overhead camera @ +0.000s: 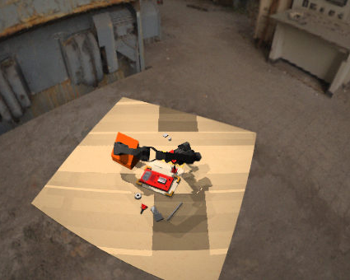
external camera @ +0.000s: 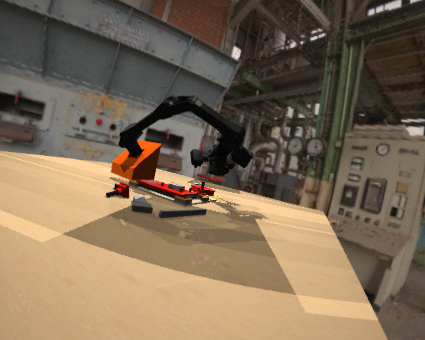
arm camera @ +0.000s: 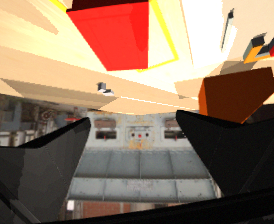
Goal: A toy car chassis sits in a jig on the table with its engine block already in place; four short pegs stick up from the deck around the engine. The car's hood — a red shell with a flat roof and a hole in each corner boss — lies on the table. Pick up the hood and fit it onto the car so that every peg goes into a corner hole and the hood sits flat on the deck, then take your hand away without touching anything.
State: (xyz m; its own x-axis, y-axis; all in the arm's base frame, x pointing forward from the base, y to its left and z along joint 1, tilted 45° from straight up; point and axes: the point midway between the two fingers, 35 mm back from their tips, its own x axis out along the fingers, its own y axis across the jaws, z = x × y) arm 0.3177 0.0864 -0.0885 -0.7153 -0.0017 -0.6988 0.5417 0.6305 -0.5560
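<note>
Right now the red hood is 2 cm to the left of my gripper tip and 10 cm below it. Also, from my gripper tip: thin grey rod 19 cm ahead, 35 cm to the right, 10 cm below.
</note>
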